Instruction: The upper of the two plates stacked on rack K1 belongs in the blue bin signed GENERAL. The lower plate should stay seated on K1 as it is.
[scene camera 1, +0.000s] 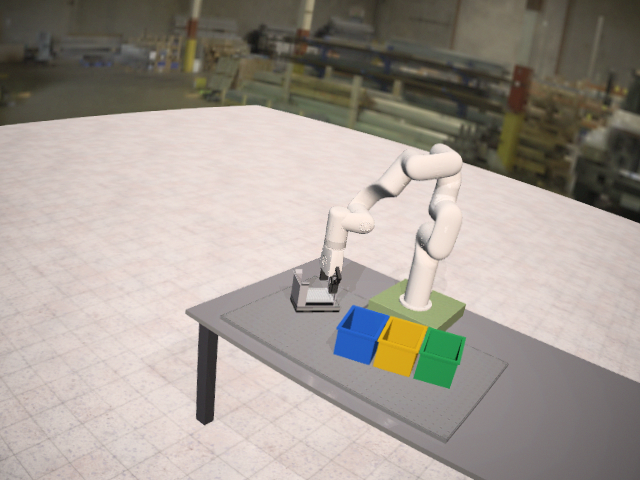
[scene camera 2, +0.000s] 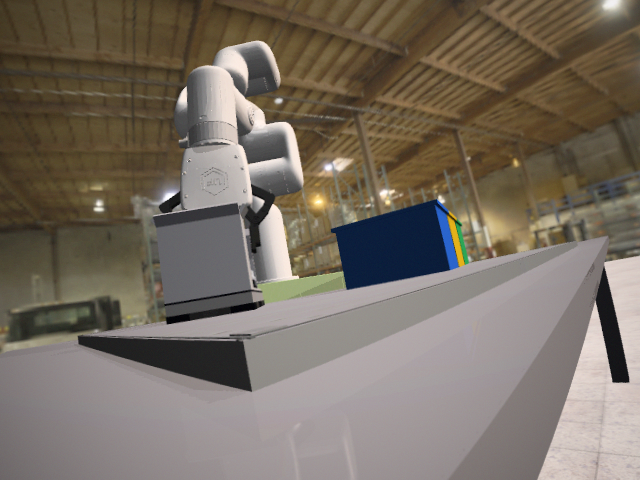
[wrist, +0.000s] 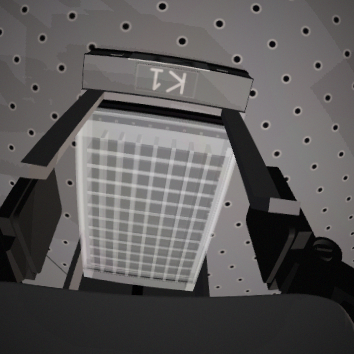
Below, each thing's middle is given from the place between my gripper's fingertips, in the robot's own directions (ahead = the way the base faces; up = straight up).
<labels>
Right now the gridded plate (wrist: 149, 187) is 40 mm below my hand, 40 mm ahead of it and 30 mm to the right of it. Also, from my hand: black plate (wrist: 140, 107): 50 mm below, 40 mm ahead, 30 mm to the right.
</labels>
